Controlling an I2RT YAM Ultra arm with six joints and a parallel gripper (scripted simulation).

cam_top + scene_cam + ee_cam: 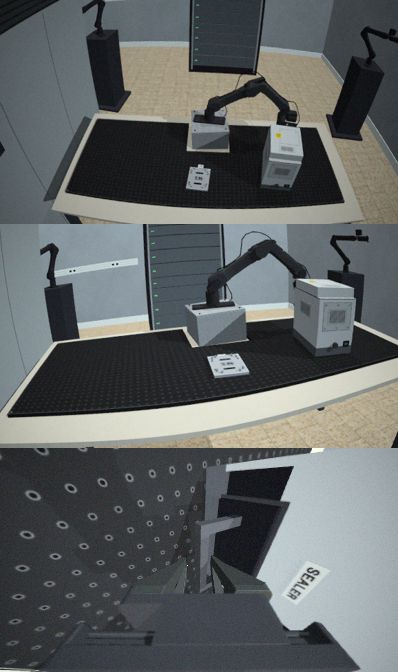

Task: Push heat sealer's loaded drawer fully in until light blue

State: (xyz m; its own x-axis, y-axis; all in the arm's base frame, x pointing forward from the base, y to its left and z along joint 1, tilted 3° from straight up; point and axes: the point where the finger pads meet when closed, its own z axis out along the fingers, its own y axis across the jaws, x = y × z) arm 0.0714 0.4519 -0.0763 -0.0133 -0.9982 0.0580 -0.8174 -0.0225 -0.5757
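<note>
The dark drawer lies 120 mm ahead of my hand and 10 mm below it.
</note>
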